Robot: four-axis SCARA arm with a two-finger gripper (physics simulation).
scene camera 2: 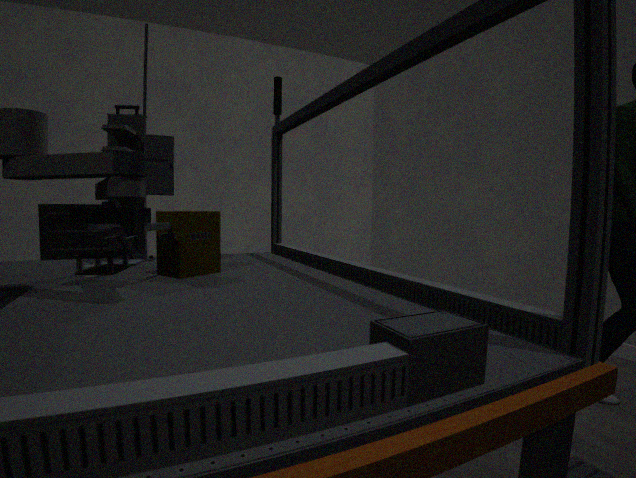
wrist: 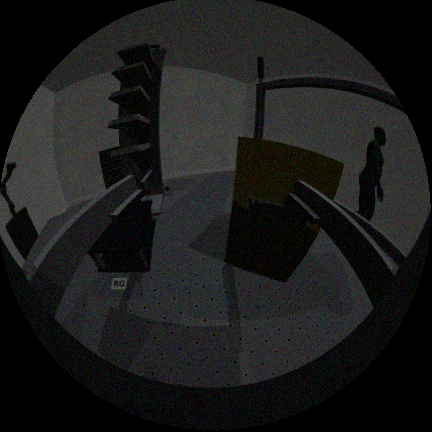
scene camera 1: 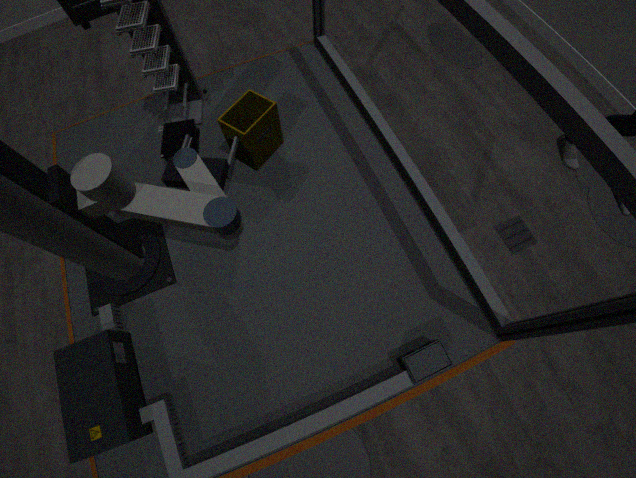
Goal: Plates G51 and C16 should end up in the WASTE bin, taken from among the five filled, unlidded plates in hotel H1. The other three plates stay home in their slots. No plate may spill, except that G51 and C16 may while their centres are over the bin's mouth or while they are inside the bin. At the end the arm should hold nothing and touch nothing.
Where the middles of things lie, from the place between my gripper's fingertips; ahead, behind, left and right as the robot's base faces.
My gripper is now 130 mm past the dark stand (scene camera 1: 173,137), 150 mm to the right of it and 100 mm above it. Also, from my hand: hotel H1 (wrist: 139,163): 60 mm behind, 400 mm to the left, 130 mm above; cabinet (scene camera 1: 91,384): 550 mm behind, 620 mm to the right, 100 mm below.
